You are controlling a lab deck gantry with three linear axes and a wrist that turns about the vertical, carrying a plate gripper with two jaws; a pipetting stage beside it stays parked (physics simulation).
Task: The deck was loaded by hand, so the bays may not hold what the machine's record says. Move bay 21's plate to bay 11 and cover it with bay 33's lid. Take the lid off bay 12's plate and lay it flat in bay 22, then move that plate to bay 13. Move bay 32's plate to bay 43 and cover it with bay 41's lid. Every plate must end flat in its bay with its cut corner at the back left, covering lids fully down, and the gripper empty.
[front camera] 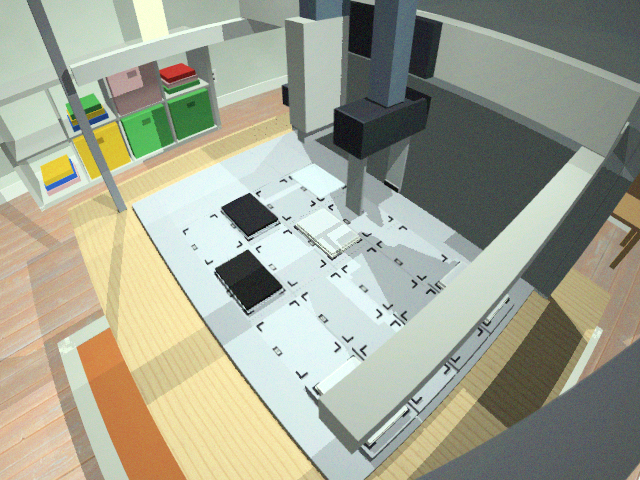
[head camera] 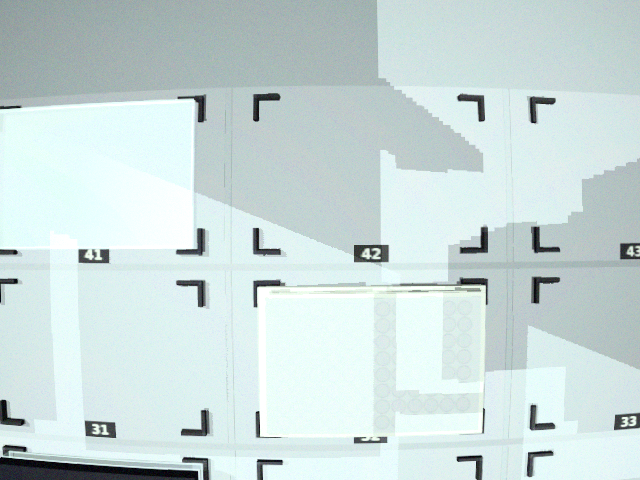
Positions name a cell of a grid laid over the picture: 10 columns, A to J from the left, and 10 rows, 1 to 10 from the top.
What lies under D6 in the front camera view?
A black lid.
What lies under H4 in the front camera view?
A tall grey panel.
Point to a black lid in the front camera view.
D5
